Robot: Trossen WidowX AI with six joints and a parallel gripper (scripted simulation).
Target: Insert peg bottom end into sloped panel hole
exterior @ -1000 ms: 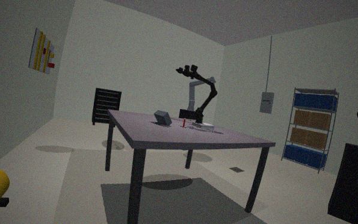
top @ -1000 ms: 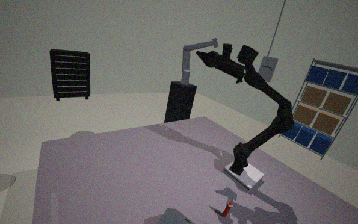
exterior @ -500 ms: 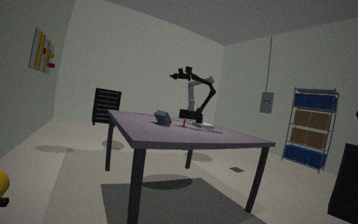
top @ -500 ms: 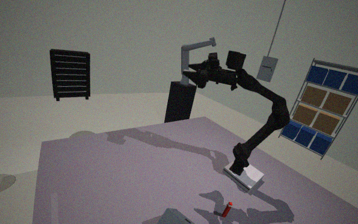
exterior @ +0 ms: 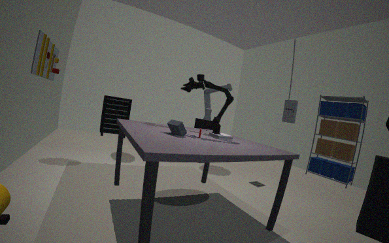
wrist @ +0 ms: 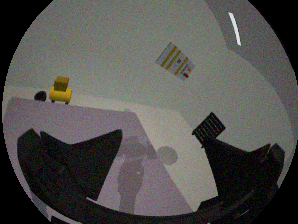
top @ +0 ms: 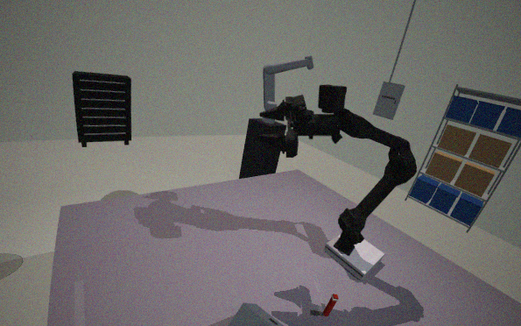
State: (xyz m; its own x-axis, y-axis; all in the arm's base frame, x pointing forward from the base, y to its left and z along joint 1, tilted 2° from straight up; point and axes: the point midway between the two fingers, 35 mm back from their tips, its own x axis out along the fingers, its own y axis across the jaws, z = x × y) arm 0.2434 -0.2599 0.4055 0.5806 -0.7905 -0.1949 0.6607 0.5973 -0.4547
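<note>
Now: the red peg 10 mm behind my gripper tip, 350 mm to the left of it and 370 mm below it. From my gripper tip the other things lie so: sloped panel: 180 mm ahead, 280 mm to the left, 370 mm below.
</note>
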